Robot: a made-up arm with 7 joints. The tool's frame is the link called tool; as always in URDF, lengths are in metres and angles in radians. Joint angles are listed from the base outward. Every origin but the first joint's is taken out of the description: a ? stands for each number. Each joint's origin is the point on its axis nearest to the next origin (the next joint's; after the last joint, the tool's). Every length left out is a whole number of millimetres.
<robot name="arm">
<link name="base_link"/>
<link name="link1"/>
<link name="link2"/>
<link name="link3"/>
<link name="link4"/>
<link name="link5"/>
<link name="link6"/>
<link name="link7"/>
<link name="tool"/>
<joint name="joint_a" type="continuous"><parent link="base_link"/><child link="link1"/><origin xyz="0 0 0" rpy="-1.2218 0 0"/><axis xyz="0 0 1"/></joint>
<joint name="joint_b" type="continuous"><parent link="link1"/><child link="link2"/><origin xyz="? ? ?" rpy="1.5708 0 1.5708"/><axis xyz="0 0 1"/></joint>
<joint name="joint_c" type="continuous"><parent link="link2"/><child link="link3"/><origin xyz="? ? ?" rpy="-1.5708 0 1.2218"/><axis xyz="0 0 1"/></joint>
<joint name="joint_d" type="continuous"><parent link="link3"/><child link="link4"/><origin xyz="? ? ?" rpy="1.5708 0 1.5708"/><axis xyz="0 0 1"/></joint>
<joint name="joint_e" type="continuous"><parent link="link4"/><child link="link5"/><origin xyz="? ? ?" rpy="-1.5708 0 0"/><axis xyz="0 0 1"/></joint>
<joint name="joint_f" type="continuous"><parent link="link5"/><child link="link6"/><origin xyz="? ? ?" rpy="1.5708 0 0"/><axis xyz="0 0 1"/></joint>
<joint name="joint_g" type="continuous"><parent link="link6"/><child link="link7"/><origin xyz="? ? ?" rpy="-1.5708 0 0"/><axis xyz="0 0 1"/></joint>
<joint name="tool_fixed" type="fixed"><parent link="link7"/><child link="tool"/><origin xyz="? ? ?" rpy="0 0 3.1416"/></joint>
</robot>
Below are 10 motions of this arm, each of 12 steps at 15 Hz.
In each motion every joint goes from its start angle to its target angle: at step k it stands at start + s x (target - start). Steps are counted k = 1, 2, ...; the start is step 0. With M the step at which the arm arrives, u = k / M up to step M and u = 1 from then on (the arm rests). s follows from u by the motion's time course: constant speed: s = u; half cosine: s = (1 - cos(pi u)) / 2; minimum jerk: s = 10 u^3 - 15 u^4 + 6 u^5.
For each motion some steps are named. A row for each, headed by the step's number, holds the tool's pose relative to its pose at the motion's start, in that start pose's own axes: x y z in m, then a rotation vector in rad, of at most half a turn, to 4 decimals.
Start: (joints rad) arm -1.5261 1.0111 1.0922 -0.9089 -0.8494 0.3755 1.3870
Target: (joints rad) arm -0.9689 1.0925 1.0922 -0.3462 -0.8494 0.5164 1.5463
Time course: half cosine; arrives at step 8
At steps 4, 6, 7, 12:
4: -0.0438 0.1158 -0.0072 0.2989 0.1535 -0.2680
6: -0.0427 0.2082 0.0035 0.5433 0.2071 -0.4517
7: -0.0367 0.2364 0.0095 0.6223 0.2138 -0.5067
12: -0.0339 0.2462 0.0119 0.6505 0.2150 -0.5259

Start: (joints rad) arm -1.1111 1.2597 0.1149 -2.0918 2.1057 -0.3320 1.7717
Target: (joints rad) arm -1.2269 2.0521 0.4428 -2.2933 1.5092 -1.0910 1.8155
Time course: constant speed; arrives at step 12
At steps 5, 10, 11, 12:
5: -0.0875 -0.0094 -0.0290 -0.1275 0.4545 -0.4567
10: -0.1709 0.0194 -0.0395 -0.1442 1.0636 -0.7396
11: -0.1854 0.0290 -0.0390 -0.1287 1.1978 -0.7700
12: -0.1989 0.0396 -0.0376 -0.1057 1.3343 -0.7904

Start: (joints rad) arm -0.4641 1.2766 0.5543 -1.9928 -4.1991 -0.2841 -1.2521
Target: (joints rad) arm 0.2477 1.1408 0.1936 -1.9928 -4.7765 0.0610 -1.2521
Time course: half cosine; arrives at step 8
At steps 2, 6, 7, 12:
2: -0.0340 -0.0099 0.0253 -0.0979 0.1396 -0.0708
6: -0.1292 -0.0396 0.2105 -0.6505 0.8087 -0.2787
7: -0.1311 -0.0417 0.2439 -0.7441 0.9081 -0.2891
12: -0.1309 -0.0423 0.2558 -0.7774 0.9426 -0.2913

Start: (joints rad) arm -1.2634 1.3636 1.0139 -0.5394 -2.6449 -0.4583 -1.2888
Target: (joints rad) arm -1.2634 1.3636 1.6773 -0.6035 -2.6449 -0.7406 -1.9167
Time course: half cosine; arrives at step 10
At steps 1, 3, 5, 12:
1: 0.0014 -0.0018 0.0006 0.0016 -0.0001 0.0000
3: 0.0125 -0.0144 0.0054 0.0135 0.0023 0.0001
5: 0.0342 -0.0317 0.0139 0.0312 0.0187 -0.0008
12: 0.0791 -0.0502 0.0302 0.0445 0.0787 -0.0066

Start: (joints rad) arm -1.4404 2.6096 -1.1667 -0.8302 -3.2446 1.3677 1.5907
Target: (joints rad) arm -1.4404 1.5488 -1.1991 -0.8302 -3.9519 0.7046 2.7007
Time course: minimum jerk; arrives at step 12
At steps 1, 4, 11, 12:
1: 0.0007 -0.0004 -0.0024 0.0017 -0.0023 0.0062
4: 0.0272 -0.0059 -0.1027 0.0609 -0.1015 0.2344
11: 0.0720 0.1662 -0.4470 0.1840 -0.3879 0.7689
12: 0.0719 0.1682 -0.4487 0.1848 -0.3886 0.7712

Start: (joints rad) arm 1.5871 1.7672 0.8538 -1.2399 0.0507 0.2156 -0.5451
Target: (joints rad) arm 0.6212 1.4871 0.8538 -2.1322 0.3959 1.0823 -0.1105
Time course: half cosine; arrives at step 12
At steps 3, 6, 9, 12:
3: 0.0129 0.0371 0.0092 0.0628 0.0377 0.2205
6: 0.0284 0.1294 0.0582 0.1960 0.0454 0.7310
9: 0.0252 0.2030 0.1448 0.3065 -0.0551 1.1754
12: 0.0212 0.2220 0.1892 0.3480 -0.1220 1.3308

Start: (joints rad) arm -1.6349 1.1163 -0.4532 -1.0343 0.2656 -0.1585 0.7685
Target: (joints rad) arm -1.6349 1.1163 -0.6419 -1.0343 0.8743 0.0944 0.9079
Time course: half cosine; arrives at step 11
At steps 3, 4, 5, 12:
3: -0.0070 -0.0041 0.0005 0.0267 0.0473 0.1153
4: -0.0119 -0.0069 0.0009 0.0457 0.0821 0.1948
5: -0.0175 -0.0101 0.0016 0.0680 0.1237 0.2849
12: -0.0409 -0.0226 0.0061 0.1688 0.3173 0.6553

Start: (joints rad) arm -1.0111 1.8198 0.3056 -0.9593 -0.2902 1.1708 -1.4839
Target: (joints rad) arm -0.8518 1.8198 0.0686 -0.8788 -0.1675 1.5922 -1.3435
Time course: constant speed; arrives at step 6
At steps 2, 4, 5, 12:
2: 0.0311 -0.0068 -0.0003 -0.1419 0.0152 -0.0703
4: 0.0604 -0.0177 -0.0018 -0.2840 0.0571 -0.1398
5: 0.0743 -0.0245 -0.0030 -0.3541 0.0879 -0.1739
12: 0.0876 -0.0321 -0.0044 -0.4230 0.1253 -0.2072

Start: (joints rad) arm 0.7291 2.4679 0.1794 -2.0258 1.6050 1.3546 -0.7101
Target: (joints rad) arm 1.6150 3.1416 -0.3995 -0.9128 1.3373 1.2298 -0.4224
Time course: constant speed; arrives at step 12
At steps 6, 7, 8, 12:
6: -0.0728 0.0569 -0.1225 -0.0630 0.7194 0.2533
7: -0.0830 0.0652 -0.1315 -0.0226 0.8459 0.2603
8: -0.0905 0.0744 -0.1371 0.0328 0.9683 0.2564
12: -0.0772 0.1203 -0.1357 0.3969 1.3703 0.1389

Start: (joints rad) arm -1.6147 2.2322 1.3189 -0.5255 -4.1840 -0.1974 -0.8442
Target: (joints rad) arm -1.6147 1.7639 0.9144 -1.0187 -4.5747 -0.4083 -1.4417
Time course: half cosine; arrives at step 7
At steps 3, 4, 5, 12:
3: -0.0541 0.0170 0.0262 -0.0517 0.0177 -0.4801
4: -0.0885 0.0251 0.0484 -0.1061 0.0258 -0.7313
5: -0.1202 0.0310 0.0735 -0.1697 0.0269 -0.9391
12: -0.1496 0.0351 0.1015 -0.2402 0.0195 -1.1158

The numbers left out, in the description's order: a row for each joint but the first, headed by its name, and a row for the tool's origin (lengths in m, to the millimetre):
joint_b: 0 0 0
joint_c: 0.207 -0.075 0
joint_d: 0 -0.025 0
joint_e: 0.034 -0.282 0
joint_f: 0 0 0
joint_g: 0 0 0
tool: 0 0 0

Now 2 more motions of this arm.
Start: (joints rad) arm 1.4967 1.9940 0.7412 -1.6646 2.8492 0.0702 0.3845
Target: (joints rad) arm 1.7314 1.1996 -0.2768 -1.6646 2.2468 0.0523 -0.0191
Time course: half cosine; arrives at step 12
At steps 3, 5, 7, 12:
3: 0.0208 0.0754 0.0250 0.1698 -0.0766 -0.0254
5: 0.0241 0.1876 0.0820 0.4402 -0.1234 -0.0440
7: -0.0168 0.2982 0.1663 0.7371 -0.0719 -0.0288
12: -0.1474 0.3930 0.2915 1.0522 0.1740 0.0683

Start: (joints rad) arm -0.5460 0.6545 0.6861 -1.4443 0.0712 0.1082 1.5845
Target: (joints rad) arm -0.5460 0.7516 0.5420 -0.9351 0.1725 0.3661 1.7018
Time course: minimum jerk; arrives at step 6
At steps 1, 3, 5, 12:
1: -0.0004 0.0044 -0.0004 0.0254 0.0031 0.0040
3: -0.0013 0.0615 0.0020 0.3600 0.0214 0.0463
5: 0.0064 0.1155 0.0171 0.6948 -0.0064 0.0708
12: 0.0074 0.1193 0.0187 0.7202 -0.0105 0.0720

